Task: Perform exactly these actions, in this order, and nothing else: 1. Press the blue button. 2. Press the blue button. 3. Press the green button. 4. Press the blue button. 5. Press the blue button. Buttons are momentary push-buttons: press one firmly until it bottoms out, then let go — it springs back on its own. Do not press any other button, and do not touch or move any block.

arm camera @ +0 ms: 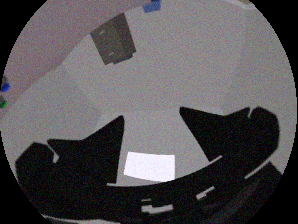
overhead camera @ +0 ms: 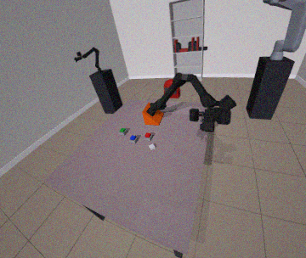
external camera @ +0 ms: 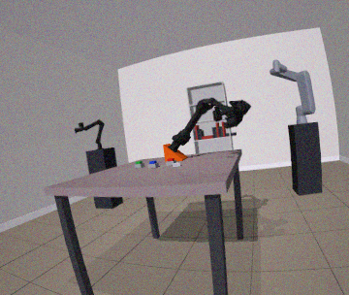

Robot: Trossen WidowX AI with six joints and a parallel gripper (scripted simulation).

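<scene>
My gripper tip is 10 cm past the blue button, 45 cm to the left of it and 26 cm above it. Round my gripper tip: red button (14 cm behind, 35 cm to the right, 26 cm below); then white block (6 cm behind, 29 cm to the right, 28 cm below).
</scene>
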